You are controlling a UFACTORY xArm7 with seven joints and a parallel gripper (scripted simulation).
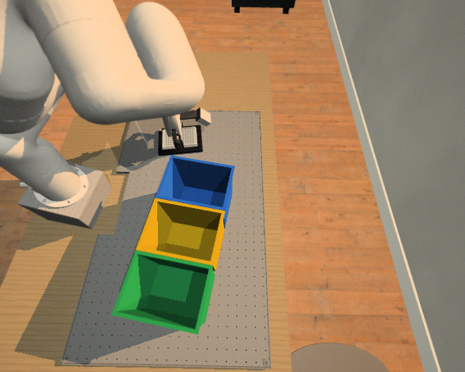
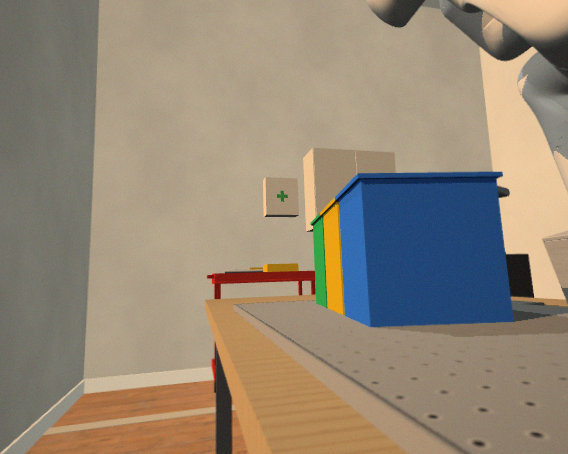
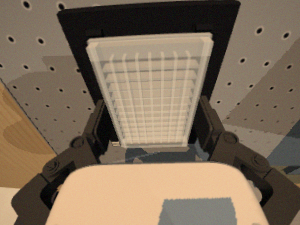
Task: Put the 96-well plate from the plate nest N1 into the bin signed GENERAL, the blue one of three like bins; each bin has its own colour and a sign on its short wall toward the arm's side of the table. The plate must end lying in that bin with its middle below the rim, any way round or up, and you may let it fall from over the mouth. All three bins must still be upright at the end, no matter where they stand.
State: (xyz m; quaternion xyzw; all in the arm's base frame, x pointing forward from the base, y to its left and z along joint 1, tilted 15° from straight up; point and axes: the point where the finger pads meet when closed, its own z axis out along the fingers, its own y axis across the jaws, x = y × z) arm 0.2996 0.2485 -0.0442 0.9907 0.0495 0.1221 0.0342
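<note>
Now: the black plate nest 3 cm below my hand. From my hand the other things lie so: yellow bin 40 cm to the right, 7 cm ahead, 6 cm above; then blue bin 27 cm to the right, 9 cm ahead, 6 cm above; then 96-well plate 1 cm below.
</note>
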